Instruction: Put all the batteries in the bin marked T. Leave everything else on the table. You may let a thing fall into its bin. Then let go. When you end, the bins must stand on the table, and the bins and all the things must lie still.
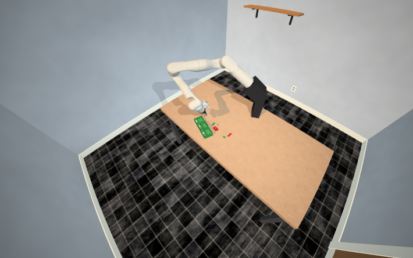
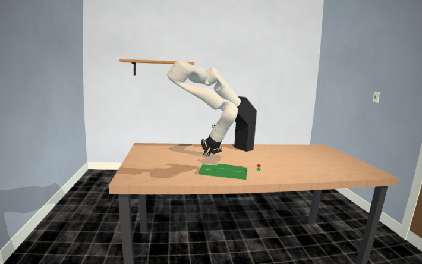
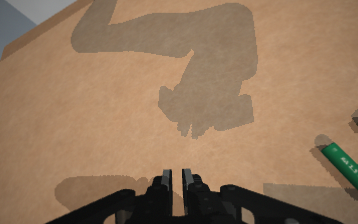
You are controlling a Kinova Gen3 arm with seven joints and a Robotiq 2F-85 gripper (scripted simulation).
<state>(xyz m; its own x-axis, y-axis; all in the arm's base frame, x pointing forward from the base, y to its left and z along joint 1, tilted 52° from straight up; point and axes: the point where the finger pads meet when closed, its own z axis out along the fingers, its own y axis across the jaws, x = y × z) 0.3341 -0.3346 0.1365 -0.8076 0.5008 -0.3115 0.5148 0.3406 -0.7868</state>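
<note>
Right now the joined green bins is 12 cm ahead of my hand, 7 cm below it and 5 cm to the left of it. Round my hand: red 9 V battery: 18 cm to the left, 9 cm ahead, 8 cm below; small yellow nut: 16 cm to the left, 8 cm below, 3 cm ahead; green cylindrical battery: 12 cm to the left, 8 cm below, 5 cm ahead.
</note>
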